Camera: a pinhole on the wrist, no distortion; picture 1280 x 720 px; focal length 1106.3 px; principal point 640.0 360.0 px. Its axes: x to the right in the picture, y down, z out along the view. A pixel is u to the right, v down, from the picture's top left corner.
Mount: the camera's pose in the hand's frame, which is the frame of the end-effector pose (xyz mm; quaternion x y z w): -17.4 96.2 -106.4 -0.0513 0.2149 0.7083 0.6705
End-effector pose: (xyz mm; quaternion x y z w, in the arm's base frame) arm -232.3 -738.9 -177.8 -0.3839 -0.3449 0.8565 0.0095
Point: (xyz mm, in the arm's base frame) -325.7 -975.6 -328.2
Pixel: 804.6 145.5
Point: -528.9 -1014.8 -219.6
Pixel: 361.4 200.3
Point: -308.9 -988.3 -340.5
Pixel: 896.0 162.0
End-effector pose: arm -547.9 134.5 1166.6 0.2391 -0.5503 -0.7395 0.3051
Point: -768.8 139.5 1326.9
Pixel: 248.6 51.9
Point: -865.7 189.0 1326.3
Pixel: 151.1 96.2
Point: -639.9 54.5 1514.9
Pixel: 1105.1 72.6
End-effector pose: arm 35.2 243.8 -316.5 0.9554 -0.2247 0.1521 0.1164
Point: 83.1 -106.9 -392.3
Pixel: 767.6 59.8
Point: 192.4 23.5 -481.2
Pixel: 184.0 81.1
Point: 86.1 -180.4 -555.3
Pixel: 675.0 287.6
